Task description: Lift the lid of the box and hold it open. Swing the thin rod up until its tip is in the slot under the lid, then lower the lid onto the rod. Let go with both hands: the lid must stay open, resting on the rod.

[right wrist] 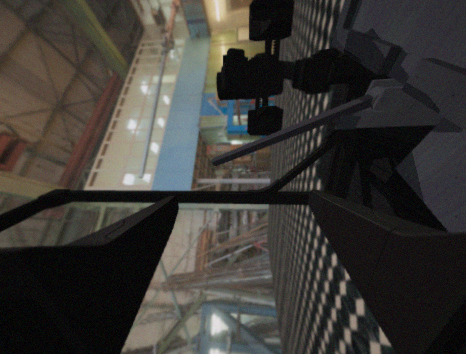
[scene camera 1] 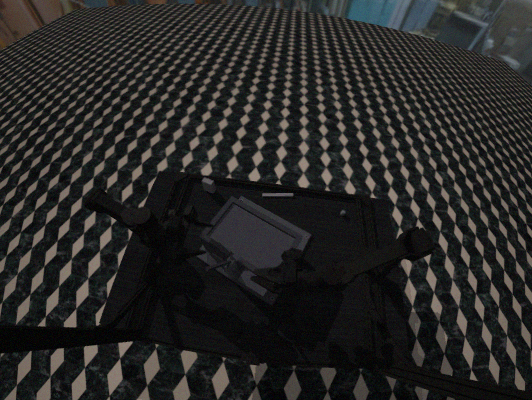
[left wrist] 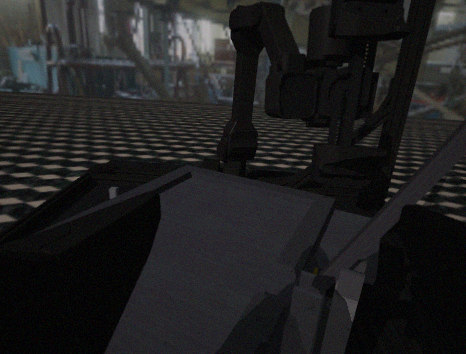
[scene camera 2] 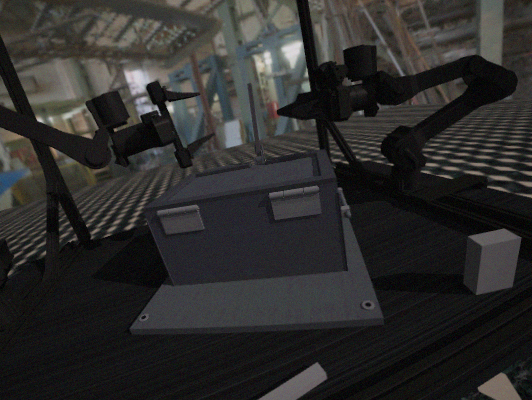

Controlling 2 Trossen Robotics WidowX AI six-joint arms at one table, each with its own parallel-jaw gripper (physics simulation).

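Places are measured from the left arm's base along level axes (x ahead, y left, z up), in millimetres.
Where they show: left gripper, between the fingertips: (right wrist: 271, 68) (scene camera 1: 209, 238) (left wrist: 278, 210) (scene camera 2: 283, 112); right gripper, between the fingertips: (right wrist: 242, 199) (scene camera 1: 252, 274) (left wrist: 392, 94) (scene camera 2: 207, 114); left arm's base, origin of its link: (right wrist: 356, 70) (scene camera 1: 158, 243) (scene camera 2: 406, 187); right arm's base, origin of its link: (scene camera 1: 371, 270) (scene camera 2: 7, 319).
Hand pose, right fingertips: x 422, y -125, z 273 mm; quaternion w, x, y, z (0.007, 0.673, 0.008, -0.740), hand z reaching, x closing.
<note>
Each offset is from my right fingertips to the centre of the thing. "spot": to the spot under its first point.
The grey box @[13 mm back, 184 mm left, 192 mm down] (scene camera 2: 250, 245) stands on its base plate @[spot: 53 mm ahead, 304 mm left, 280 mm down] (scene camera 2: 240, 307). Its lid @[26 mm back, 155 mm left, 134 mm down] (scene camera 1: 252, 232) (scene camera 2: 250, 177) (left wrist: 225, 245) lies flat and closed on top. The thin rod @[97 mm back, 24 mm left, 38 mm down] (scene camera 2: 254, 117) (left wrist: 400, 200) (right wrist: 290, 131) stands up steeply at the box edge opposite the hinges. My left gripper (scene camera 2: 286, 111) (left wrist: 278, 210) is open and empty, above the lid's level and near the rod. My right gripper (scene camera 2: 206, 114) (right wrist: 242, 199) is open and empty, with its fingers wide apart, on the rod's other side and above the lid. The slot under the lid is hidden.
A pale block @[269 mm back, 434 mm left, 254 mm down] (scene camera 1: 208, 185) (scene camera 2: 492, 260) stands on the dark table beyond the box's hinge side. A white bar @[62 mm ahead, 451 mm left, 287 mm down] (scene camera 1: 277, 195) (scene camera 2: 295, 382) lies near the table edge. A small pale ball @[380 mm ahead, 394 mm left, 279 mm down] (scene camera 1: 342, 213) lies right of the box in scene camera 1.
</note>
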